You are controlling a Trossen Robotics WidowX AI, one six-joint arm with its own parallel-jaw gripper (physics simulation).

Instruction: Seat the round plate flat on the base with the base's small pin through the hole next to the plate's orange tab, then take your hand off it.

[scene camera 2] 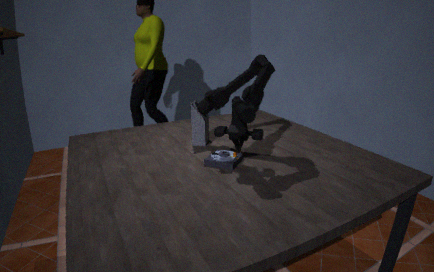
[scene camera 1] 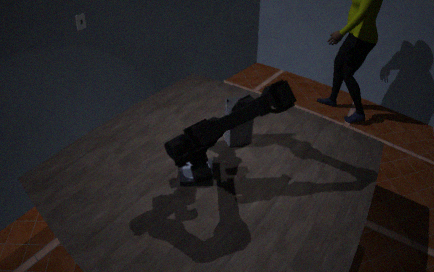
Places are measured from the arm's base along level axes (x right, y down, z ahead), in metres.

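Where they show: gripper, fingertip midpoint: (scene camera 2: 238, 152); arm's base at its link origin: (scene camera 2: 200, 109).
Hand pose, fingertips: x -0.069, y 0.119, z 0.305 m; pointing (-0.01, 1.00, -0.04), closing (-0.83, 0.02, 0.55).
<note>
Each offset is from my fingertips to the top centre of the thing. Level surfaces: height alone.
The pale round plate @[dx +0.051, dy -0.004, dz -0.028 m] (scene camera 2: 220, 157) lies on the dark square base @[dx +0.051, dy +0.001, dz -0.028 m] (scene camera 2: 214, 163) (scene camera 1: 195, 183) in scene camera 2 and looks about level, though a small tilt cannot be ruled out. Its orange tab @[dx +0.017, dy -0.004, dz +0.002 m] (scene camera 2: 235, 155) is at the right side. The small pin and the hole by the tab are too small to make out. My gripper (scene camera 2: 239, 150) is shut and empty, pointing down beside the tab at the base's back right; whether it touches the plate is unclear. In scene camera 1 the arm hides much of the plate (scene camera 1: 187, 172), and the fingertips cannot be told apart.
A grey upright block (scene camera 2: 199, 131) (scene camera 1: 241, 131) stands behind the base, with the arm's lower end at its top. The wooden table @[dy +0.043 m] (scene camera 2: 140, 200) (scene camera 1: 300, 225) carries the arm's dark shadows. A person in a yellow top (scene camera 2: 150, 42) (scene camera 1: 366, 25) is beyond the table.
</note>
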